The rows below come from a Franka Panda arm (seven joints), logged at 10 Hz.
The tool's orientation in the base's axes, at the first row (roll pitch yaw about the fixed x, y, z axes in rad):
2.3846, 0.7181, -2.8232
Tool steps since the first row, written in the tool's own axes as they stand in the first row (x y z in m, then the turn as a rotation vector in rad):
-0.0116, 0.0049, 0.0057, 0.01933, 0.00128, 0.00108
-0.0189, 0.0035, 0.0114, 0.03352, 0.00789, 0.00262
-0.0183, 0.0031, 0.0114, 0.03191, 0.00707, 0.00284
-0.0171, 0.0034, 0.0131, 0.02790, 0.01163, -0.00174
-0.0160, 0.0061, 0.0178, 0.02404, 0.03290, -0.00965
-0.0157, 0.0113, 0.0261, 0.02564, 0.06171, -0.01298
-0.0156, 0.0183, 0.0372, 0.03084, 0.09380, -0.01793
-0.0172, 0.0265, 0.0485, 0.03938, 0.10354, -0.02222
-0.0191, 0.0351, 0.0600, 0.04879, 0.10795, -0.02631
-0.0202, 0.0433, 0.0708, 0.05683, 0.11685, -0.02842
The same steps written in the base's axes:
0.0064, 0.0100, 0.0070, -0.01441, -0.00299, -0.01265
0.0139, 0.0155, 0.0080, -0.02853, -0.00147, -0.01941
0.0138, 0.0152, 0.0074, -0.02679, -0.00136, -0.01889
0.0131, 0.0164, 0.0058, -0.02801, -0.00159, -0.01139
0.0117, 0.0214, 0.0039, -0.04111, 0.00465, 0.00648
0.0101, 0.0308, 0.0019, -0.06197, 0.01742, 0.02215
0.0080, 0.0436, -0.0006, -0.08794, 0.02984, 0.03803
0.0065, 0.0575, -0.0015, -0.10147, 0.02973, 0.03980
0.0050, 0.0719, -0.0021, -0.11208, 0.02666, 0.03813
0.0030, 0.0853, -0.0031, -0.12418, 0.02795, 0.03859

